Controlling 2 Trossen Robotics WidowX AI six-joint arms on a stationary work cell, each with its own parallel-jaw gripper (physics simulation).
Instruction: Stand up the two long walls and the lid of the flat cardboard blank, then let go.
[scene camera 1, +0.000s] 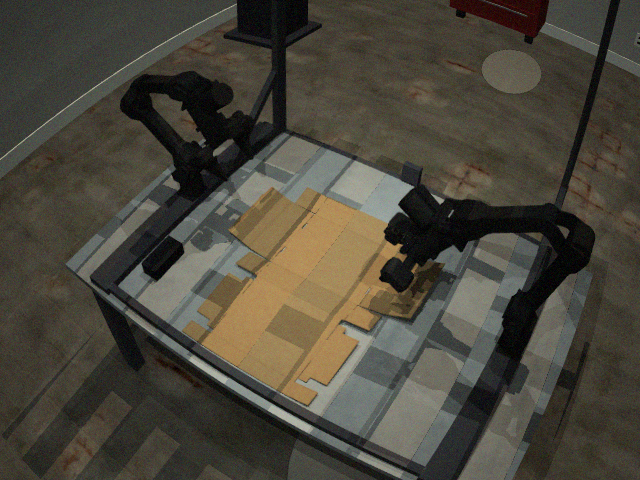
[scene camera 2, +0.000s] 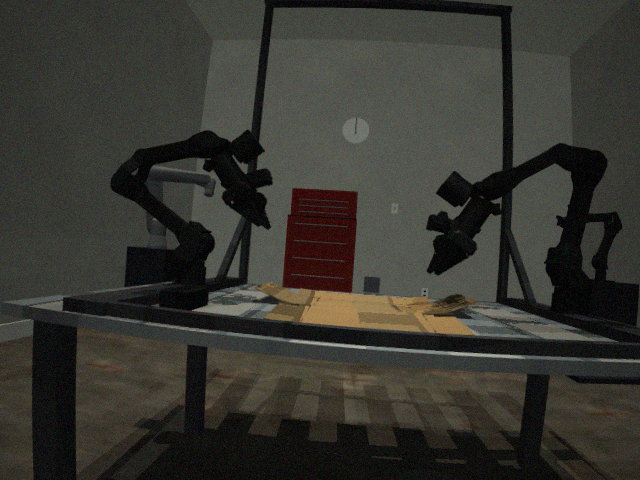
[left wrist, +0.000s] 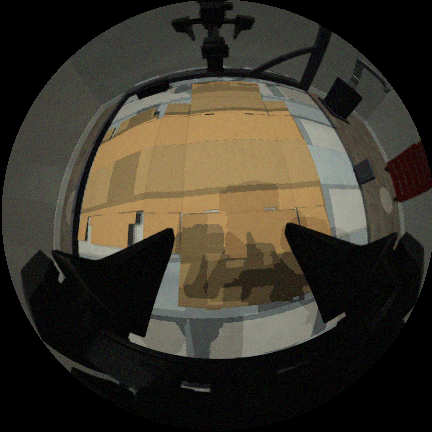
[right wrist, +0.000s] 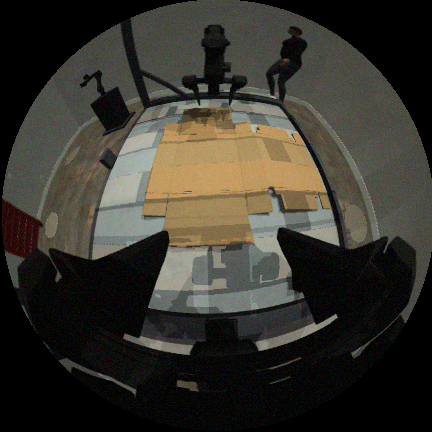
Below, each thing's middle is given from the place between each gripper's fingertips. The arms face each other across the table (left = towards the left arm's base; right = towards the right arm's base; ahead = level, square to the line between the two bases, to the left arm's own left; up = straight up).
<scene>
I see my right gripper 22 cm short of the black block (scene camera 2: 186, 297), 9 cm to the left of it and 15 cm above it.
The black block lies 48 cm to the right of my left hand, 22 cm ahead of it and 7 cm below it.
</scene>
